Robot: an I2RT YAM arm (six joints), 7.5 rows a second.
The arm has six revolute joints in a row. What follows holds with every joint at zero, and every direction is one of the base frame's. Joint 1 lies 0.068 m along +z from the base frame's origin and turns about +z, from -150 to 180 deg. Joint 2 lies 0.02 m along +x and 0.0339 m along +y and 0.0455 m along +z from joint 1 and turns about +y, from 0 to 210 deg. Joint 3 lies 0.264 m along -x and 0.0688 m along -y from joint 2 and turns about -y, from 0 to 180 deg. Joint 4 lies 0.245 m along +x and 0.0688 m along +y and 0.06 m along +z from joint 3 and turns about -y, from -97 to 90 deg. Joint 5 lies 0.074 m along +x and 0.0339 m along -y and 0.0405 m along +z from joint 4 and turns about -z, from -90 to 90 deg. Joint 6 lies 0.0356 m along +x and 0.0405 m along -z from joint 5 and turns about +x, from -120 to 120 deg. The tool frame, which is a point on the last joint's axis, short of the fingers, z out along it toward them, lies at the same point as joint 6; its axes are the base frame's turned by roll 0, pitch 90 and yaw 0 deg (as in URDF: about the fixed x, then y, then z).
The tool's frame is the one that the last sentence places.
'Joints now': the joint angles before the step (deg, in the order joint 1, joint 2, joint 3, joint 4, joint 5, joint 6). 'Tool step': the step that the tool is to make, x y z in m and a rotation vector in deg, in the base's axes. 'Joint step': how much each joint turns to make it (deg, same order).
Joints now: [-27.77, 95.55, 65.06, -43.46, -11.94, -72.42]
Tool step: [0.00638, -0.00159, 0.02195, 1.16, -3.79, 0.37]
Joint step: [-0.02, -0.83, 3.76, -1.66, -2.78, 0.48]
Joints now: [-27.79, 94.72, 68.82, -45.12, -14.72, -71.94]
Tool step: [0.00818, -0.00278, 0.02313, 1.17, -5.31, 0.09]
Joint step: [-0.11, -0.55, 3.91, 0.01, -3.35, 1.13]
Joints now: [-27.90, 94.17, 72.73, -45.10, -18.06, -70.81]
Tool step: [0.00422, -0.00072, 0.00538, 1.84, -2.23, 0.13]
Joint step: [-0.02, 0.28, 1.18, 0.55, -2.50, 1.01]
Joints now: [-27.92, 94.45, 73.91, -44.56, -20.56, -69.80]
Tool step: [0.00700, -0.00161, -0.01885, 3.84, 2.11, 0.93]
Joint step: [0.06, 3.41, -0.05, -0.14, -2.55, 0.16]
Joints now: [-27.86, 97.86, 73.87, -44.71, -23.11, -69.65]
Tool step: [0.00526, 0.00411, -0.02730, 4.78, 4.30, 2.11]
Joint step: [0.77, 4.18, -0.70, -1.40, -2.56, -0.63]
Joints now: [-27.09, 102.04, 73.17, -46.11, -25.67, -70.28]
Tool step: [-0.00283, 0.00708, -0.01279, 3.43, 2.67, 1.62]
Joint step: [0.65, 1.16, -1.32, -1.72, -2.03, -0.59]
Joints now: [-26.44, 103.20, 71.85, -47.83, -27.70, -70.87]
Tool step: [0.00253, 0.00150, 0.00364, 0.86, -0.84, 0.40]
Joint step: [0.31, 0.00, 0.75, -0.31, -1.14, 0.15]
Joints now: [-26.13, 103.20, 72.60, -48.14, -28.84, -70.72]
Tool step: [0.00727, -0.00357, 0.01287, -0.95, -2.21, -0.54]
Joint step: [0.00, 0.00, 2.78, -0.07, 0.00, 0.63]
